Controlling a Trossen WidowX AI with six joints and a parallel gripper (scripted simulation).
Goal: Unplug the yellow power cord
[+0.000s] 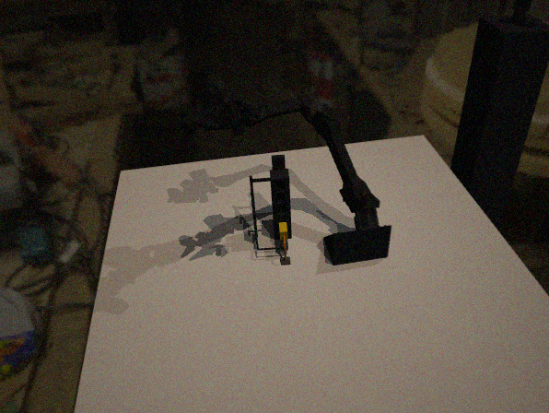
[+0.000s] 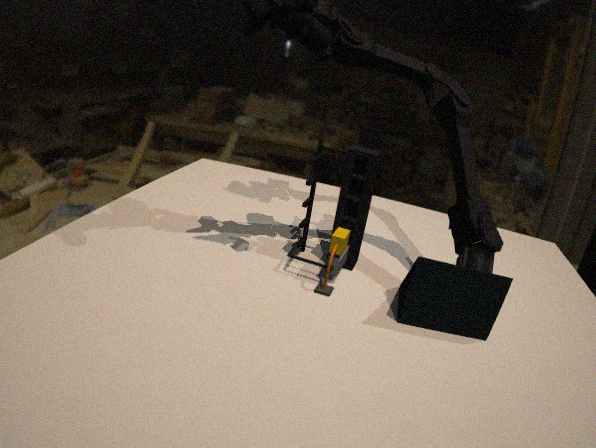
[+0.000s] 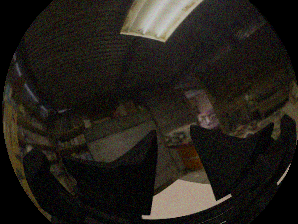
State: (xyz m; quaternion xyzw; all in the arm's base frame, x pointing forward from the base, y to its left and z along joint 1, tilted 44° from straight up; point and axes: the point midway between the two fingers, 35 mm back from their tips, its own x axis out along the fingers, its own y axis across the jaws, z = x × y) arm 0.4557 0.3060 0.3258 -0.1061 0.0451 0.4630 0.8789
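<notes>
My gripper tip is 230 mm past the yellow plug, 70 mm to the left of it and 430 mm above it.
</notes>
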